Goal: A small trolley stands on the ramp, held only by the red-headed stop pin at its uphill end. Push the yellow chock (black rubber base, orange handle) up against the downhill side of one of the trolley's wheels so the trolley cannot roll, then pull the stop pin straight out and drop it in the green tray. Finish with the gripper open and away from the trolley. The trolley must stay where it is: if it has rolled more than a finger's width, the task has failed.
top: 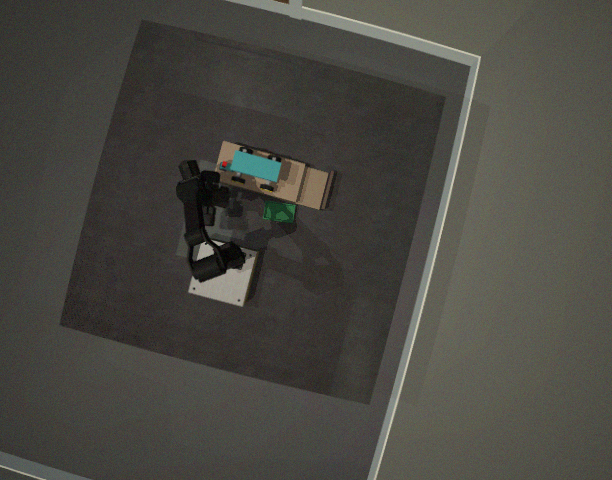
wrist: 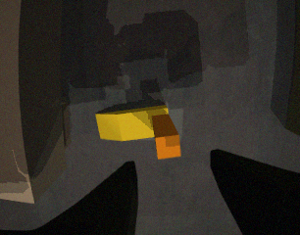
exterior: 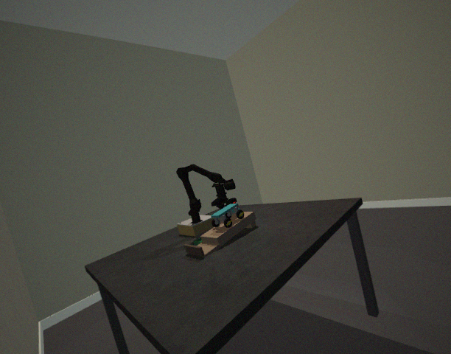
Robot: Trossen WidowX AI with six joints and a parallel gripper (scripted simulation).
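Now: gripper tip 2 cm short of the yellow chock and 6 cm above it. Also, from my gripper tip: red-headed stop pin 13 cm ahead, 1 cm to the right, 5 cm above; then teal trolley 16 cm ahead, 12 cm to the right, 3 cm above; then raised end wall 17 cm ahead, 38 cm to the right, 5 cm below.
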